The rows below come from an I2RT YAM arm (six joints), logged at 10 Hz.
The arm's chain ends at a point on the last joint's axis. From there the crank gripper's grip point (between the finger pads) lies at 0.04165 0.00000 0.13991 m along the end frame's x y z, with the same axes.
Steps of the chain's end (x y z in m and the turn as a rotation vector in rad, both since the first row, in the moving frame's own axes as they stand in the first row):
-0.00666, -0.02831, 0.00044, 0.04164, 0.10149, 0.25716
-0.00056, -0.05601, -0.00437, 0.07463, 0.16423, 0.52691
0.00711, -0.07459, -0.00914, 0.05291, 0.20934, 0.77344
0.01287, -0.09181, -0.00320, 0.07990, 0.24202, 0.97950
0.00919, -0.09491, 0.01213, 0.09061, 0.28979, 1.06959
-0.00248, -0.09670, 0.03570, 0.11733, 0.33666, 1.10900
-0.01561, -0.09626, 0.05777, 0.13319, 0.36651, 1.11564
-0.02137, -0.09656, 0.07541, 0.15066, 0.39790, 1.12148
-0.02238, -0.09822, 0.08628, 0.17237, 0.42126, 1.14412
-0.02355, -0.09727, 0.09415, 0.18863, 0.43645, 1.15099
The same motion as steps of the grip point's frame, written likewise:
0.00652, -0.02159, -0.00435, 0.04164, 0.10149, 0.25716
0.01775, -0.03894, -0.01228, 0.07463, 0.16423, 0.52691
0.02340, -0.04141, -0.01923, 0.05291, 0.20934, 0.77344
0.02681, -0.05141, -0.01432, 0.07990, 0.24202, 0.97950
0.02495, -0.04918, -0.00159, 0.09061, 0.28979, 1.06959
0.01784, -0.04919, 0.01913, 0.11733, 0.33666, 1.10900
0.00825, -0.04814, 0.03911, 0.13319, 0.36651, 1.11564
0.00623, -0.04789, 0.05444, 0.15066, 0.39790, 1.12148
0.00766, -0.04920, 0.06371, 0.17237, 0.42126, 1.14412
0.00855, -0.04854, 0.07041, 0.18863, 0.43645, 1.15099

